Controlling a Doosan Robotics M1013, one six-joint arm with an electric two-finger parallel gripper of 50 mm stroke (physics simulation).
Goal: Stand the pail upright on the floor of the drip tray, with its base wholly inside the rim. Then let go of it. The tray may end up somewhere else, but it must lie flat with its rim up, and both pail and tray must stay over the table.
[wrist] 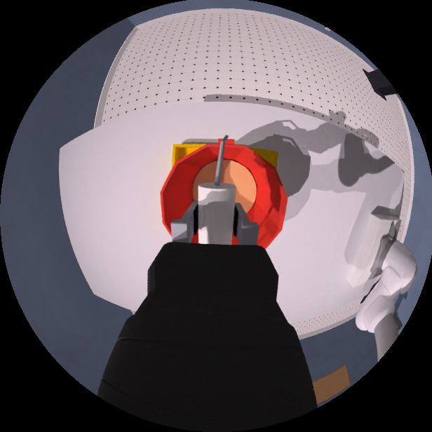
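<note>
The red pail (pixel 174 190) with an orange inner floor (pixel 240 182) is in the middle of the wrist view, its opening facing the camera. Its pale cylindrical handle grip (pixel 216 200) and grey wire cross over the opening. My gripper (pixel 216 211) is shut on this grip, one finger on each side. The yellow drip tray (pixel 269 158) shows behind the pail's far side, with its left and right far corners in sight. The pail hides most of the tray. Whether the pail's base touches the tray floor is hidden.
The pale table top (pixel 115 200) extends around the tray. A perforated board (pixel 225 55) lies beyond its far edge. At the right are a pale block-like object (pixel 367 250) and a white jointed arm (pixel 397 262). Dark shadows fall right of the pail.
</note>
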